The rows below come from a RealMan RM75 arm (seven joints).
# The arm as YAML. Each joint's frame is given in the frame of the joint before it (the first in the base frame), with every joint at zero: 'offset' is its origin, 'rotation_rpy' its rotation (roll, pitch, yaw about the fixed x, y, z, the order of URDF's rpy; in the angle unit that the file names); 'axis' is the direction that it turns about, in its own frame. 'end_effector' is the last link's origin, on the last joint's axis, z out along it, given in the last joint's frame.
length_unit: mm
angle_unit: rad
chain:
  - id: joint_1
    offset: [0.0, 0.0, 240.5]
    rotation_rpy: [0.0, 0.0, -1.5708]
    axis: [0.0, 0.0, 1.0]
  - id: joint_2
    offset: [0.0, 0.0, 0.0]
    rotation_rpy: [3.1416, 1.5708, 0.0]
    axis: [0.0, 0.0, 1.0]
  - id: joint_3
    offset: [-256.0, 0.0, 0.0]
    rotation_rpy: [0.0, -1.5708, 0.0]
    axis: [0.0, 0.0, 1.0]
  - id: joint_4
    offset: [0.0, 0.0, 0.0]
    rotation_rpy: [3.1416, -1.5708, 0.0]
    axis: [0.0, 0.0, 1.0]
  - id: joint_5
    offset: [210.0, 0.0, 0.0]
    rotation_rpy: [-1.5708, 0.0, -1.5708]
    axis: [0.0, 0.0, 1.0]
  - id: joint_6
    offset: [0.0, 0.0, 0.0]
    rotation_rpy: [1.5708, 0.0, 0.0]
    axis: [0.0, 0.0, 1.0]
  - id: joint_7
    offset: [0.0, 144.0, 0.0]
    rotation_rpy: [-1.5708, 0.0, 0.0]
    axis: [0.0, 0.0, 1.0]
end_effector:
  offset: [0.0, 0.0, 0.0]
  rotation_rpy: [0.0, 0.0, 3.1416]
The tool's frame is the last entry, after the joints.
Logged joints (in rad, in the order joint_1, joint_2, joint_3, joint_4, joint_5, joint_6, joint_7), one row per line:
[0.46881, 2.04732, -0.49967, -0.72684, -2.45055, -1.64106, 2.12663]
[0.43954, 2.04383, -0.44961, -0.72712, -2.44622, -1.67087, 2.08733]
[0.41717, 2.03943, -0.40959, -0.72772, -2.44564, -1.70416, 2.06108]
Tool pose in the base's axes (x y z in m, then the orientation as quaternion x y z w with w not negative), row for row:
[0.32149, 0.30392, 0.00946, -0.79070, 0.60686, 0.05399, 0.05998]
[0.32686, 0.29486, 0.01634, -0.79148, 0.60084, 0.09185, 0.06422]
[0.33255, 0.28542, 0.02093, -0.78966, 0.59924, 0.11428, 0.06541]
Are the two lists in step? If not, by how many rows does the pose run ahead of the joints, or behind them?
The pose runs 2 rows behind the joints: the pose in row i belongs to the joints in row i - 2.
